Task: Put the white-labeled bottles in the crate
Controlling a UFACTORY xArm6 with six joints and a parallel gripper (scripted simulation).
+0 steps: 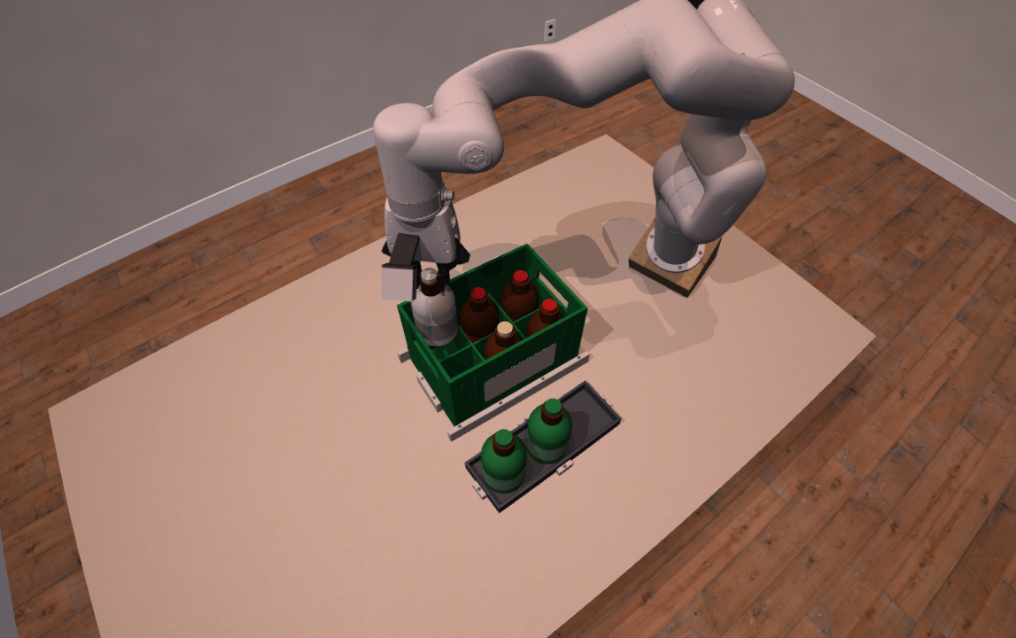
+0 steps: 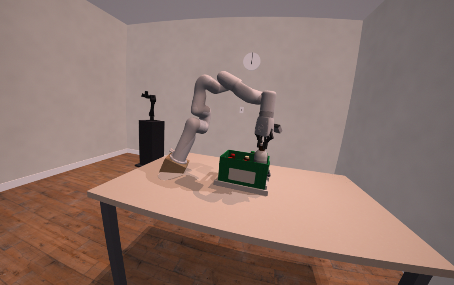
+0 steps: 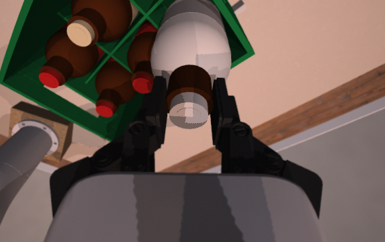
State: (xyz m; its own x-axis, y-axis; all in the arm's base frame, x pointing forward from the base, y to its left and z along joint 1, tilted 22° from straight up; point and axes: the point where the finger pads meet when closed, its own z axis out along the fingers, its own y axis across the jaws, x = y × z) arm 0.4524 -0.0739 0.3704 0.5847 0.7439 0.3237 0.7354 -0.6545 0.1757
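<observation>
Now: the white-labeled bottle 70 mm below my hand. Round my hand: tray 250 mm below, 240 mm to the left, 80 mm behind; crate 180 mm below, 90 mm behind, 40 mm to the left.
</observation>
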